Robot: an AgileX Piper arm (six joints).
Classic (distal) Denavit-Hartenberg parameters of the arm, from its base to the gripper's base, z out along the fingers. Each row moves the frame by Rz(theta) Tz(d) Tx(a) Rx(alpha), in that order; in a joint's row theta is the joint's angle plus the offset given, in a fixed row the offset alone. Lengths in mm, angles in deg.
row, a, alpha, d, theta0
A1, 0, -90, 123, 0
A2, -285, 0, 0, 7.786
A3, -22, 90, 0, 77.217
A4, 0, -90, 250.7, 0
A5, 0, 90, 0, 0
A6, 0, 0, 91, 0
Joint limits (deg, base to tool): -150..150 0..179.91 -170..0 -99.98..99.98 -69.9..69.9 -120..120
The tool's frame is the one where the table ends.
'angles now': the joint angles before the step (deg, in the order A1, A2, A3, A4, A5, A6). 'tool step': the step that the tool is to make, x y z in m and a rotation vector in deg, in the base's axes. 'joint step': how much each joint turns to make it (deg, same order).
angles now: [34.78 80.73 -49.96 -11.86 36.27 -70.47]
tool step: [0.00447 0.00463 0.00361 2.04 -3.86 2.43]
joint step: [0.00 0.00 0.00 0.00 -4.64 -1.84]
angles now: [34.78 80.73 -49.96 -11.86 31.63 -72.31]
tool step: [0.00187 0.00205 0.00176 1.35 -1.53 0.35]
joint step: [0.00 0.00 0.00 0.05 -2.07 0.01]
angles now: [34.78 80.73 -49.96 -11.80 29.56 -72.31]
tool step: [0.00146 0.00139 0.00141 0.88 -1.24 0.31]
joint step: [0.00 0.00 0.00 -0.18 -1.55 0.07]
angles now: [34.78 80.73 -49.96 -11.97 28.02 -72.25]
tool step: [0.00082 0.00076 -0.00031 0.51 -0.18 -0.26]
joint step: [0.00 0.17 0.00 -0.02 -0.58 0.48]
